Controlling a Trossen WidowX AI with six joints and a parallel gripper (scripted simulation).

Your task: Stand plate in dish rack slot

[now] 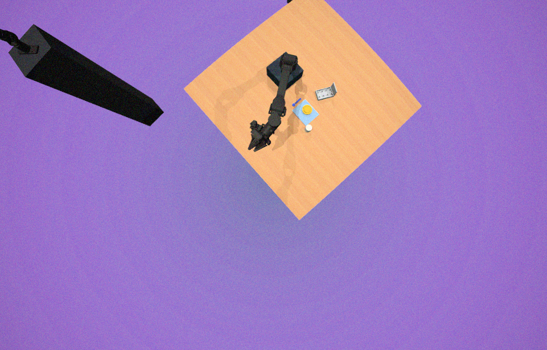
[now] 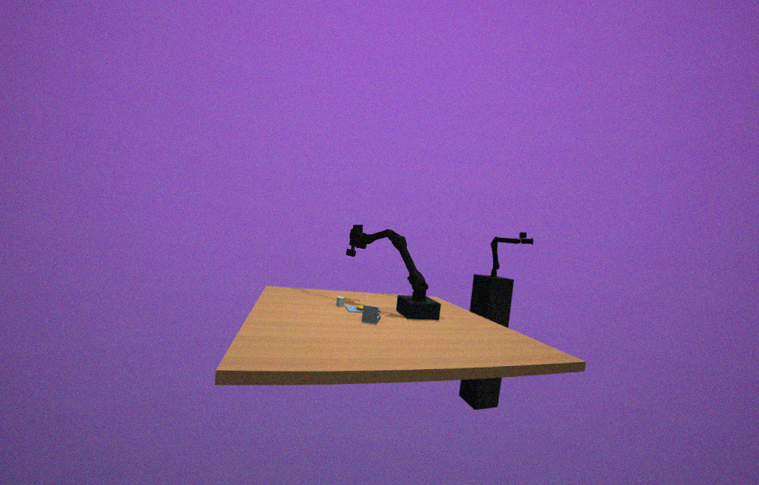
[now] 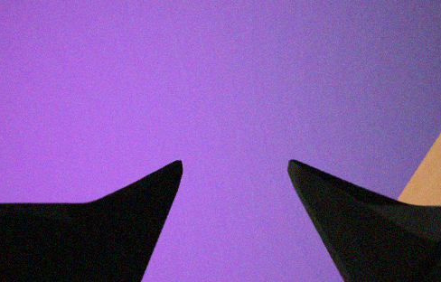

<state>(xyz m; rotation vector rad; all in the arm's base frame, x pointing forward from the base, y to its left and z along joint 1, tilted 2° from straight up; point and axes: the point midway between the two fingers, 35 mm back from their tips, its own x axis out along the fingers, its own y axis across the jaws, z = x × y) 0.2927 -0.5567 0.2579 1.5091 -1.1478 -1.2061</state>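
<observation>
Now: the yellow plate 49 cm to the left of my gripper tip, 34 cm below it and 1 cm behind it. Round my gripper tip: dish rack 68 cm to the left, 33 cm below, 1 cm behind; light blue mat 48 cm to the left, 35 cm below; white cup 40 cm to the left, 33 cm below, 10 cm ahead.
</observation>
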